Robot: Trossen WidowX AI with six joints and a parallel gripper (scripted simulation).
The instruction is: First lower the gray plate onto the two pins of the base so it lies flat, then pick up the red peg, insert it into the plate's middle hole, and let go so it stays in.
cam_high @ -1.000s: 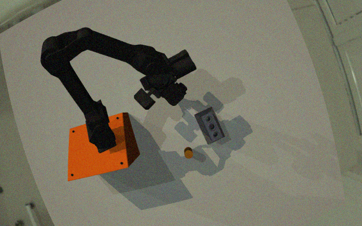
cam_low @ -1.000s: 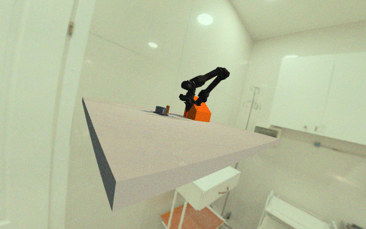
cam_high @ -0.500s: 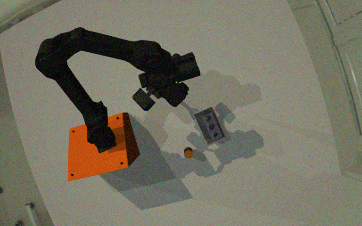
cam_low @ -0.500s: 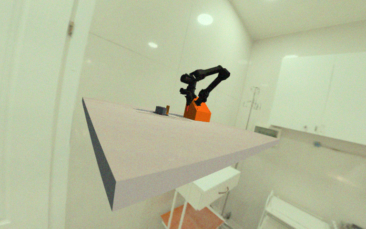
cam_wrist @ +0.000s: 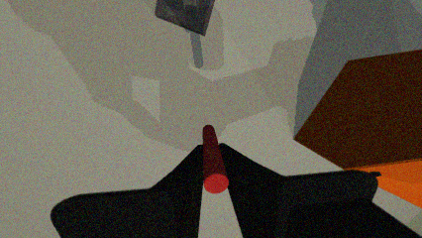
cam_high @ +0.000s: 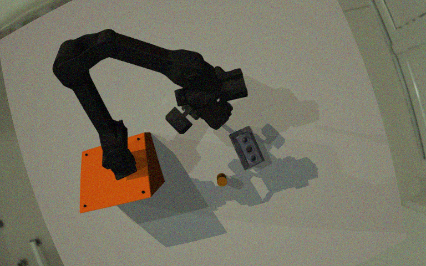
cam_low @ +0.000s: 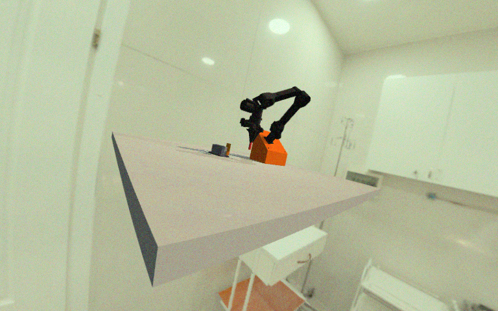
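Now: gripper tip 7 cm short of the plate, 18 cm to the left of it and 7 cm above it. Round my gripper tip: red peg: right at my gripper tip; then orange cylinder: 4 cm behind, 23 cm to the right, 7 cm below; then gray slab: 7 cm ahead, 17 cm to the right, 10 cm below.
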